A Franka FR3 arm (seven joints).
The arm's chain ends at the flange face. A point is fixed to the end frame.
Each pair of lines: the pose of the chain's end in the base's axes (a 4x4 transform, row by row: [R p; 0 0 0 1], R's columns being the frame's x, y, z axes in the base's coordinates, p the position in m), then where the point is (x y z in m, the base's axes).
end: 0.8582 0.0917 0.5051 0.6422; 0.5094 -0.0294 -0.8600 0.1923; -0.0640 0.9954 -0.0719 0.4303; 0 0 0 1
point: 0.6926 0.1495 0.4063
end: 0.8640 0.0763 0.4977 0.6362; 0.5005 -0.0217 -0.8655 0.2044; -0.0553 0.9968 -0.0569 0.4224; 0 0 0 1
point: 0.6866 0.1609 0.3995
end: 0.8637 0.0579 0.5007 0.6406; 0.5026 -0.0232 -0.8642 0.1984; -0.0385 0.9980 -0.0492 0.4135; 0 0 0 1
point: 0.6915 0.1551 0.3915
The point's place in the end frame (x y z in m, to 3 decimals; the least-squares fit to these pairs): 0.023 -0.018 0.064
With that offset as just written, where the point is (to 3 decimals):
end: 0.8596 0.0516 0.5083 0.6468; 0.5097 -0.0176 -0.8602 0.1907; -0.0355 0.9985 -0.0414 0.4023; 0 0 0 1
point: 0.698 0.148 0.381
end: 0.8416 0.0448 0.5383 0.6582; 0.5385 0.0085 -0.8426 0.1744; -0.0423 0.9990 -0.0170 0.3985; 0 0 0 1
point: 0.711 0.133 0.378
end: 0.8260 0.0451 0.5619 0.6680; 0.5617 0.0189 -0.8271 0.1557; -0.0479 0.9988 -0.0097 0.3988; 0 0 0 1
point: 0.722 0.115 0.379
